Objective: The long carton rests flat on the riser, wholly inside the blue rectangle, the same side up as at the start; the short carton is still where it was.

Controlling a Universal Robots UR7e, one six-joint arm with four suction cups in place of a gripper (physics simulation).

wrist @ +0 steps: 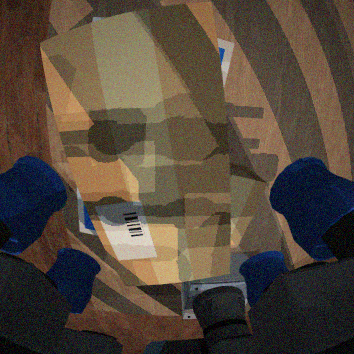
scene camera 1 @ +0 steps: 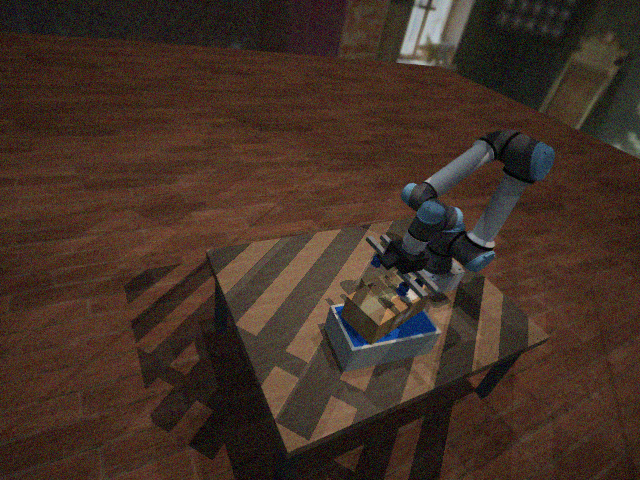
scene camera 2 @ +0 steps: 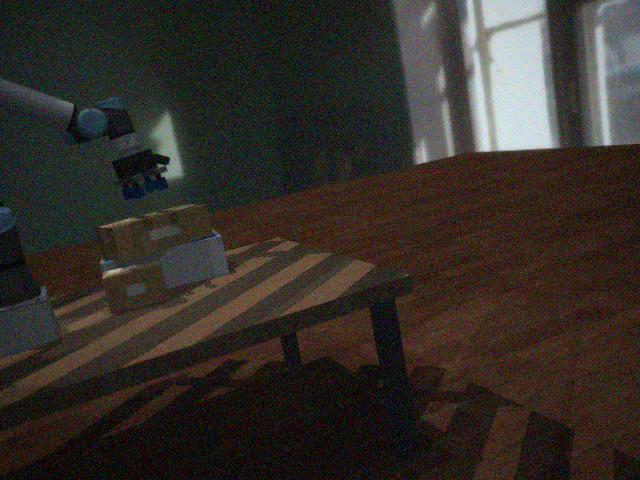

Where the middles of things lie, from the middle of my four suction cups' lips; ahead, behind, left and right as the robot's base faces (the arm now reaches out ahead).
My suction cup is now 2 cm to the right of the long carton [scene camera 1: 375,310] and 13 cm above it. The rest, counted from my suction cup: riser [scene camera 1: 417,336] 1 cm ahead, 4 cm to the left, 24 cm below.
